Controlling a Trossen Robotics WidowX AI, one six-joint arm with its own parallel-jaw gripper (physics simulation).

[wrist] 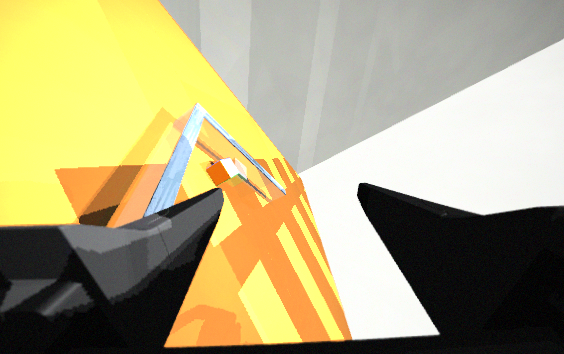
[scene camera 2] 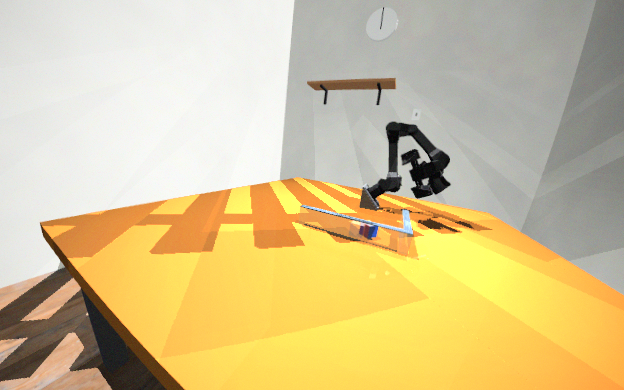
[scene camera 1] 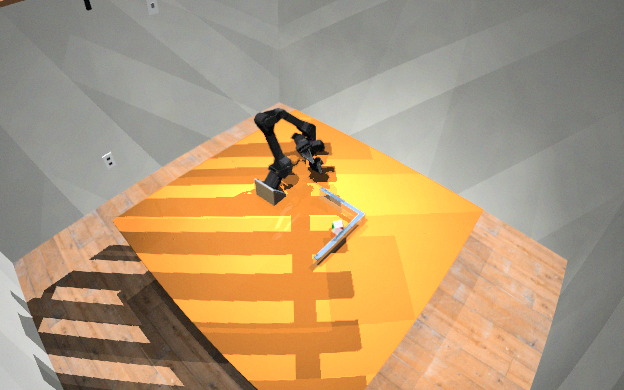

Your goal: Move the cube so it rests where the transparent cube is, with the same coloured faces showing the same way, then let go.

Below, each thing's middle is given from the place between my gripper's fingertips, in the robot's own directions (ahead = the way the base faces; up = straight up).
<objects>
I see my gripper 15 cm above the L-shaped rail (scene camera 2: 395, 239), 14 cm to the left of it and 13 cm short of it.
</objects>
